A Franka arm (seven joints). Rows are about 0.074 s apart.
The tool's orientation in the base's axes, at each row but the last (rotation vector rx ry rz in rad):
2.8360, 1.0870, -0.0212
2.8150, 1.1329, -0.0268
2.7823, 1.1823, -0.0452
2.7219, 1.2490, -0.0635
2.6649, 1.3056, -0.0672
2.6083, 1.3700, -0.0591
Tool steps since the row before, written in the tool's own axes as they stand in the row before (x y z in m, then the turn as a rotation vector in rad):
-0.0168, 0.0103, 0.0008, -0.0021, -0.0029, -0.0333
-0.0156, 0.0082, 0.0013, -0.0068, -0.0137, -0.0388
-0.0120, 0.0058, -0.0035, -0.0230, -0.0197, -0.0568
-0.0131, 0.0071, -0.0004, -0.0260, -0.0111, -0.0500
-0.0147, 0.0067, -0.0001, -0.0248, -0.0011, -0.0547
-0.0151, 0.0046, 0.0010, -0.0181, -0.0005, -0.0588
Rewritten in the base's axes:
-0.0056, -0.0189, 0.0010, -0.0043, 0.0041, 0.0330
-0.0056, -0.0168, 0.0003, -0.0153, 0.0092, 0.0377
-0.0042, -0.0122, 0.0049, -0.0312, 0.0039, 0.0562
-0.0032, -0.0143, 0.0025, -0.0265, -0.0049, 0.0507
-0.0038, -0.0155, 0.0027, -0.0181, -0.0091, 0.0566
-0.0048, -0.0150, 0.0016, -0.0140, -0.0032, 0.0598

